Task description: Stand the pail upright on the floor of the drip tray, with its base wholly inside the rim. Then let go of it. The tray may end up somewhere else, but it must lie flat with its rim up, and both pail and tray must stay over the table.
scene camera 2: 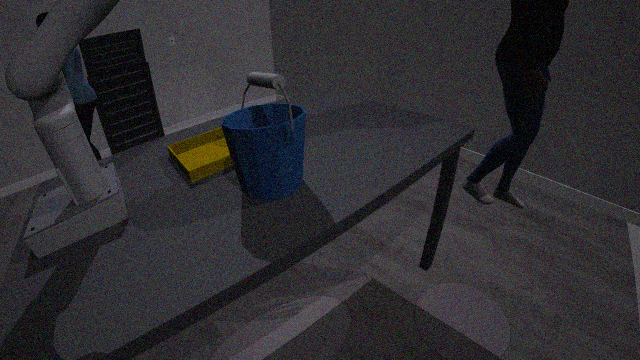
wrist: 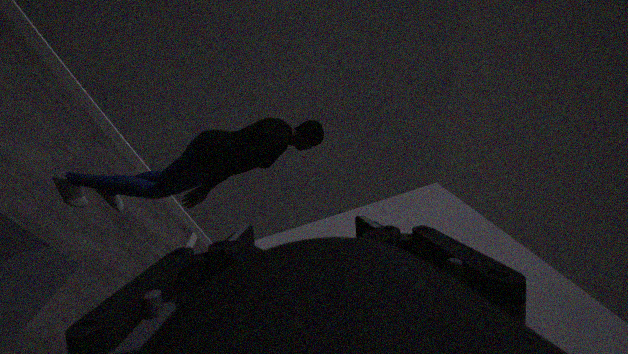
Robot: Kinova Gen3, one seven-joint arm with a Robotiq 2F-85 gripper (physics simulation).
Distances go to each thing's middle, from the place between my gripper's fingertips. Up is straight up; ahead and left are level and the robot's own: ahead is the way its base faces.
The yellow drip tray (scene camera 2: 200,156) is 35 cm behind my hand, 28 cm to the left of it and 84 cm below it.
